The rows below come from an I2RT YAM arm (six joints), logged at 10 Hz.
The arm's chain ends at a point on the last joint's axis. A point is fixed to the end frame.
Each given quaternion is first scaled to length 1.
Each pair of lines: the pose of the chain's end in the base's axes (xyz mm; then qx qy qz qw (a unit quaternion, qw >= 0)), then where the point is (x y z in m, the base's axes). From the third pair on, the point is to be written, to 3 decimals.
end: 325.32, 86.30, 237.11, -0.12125, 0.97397, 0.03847, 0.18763
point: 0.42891 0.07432 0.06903
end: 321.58, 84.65, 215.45, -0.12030, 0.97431, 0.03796, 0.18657
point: 0.42479 0.07231 0.04716
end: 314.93, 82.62, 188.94, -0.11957, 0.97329, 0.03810, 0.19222
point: 0.420 0.070 0.022
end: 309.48, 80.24, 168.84, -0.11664, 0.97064, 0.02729, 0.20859
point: 0.420 0.064 0.006
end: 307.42, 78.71, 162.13, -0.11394, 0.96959, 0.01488, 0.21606
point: 0.421 0.058 0.001
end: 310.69, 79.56, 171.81, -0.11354, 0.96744, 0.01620, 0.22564
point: 0.427 0.060 0.013
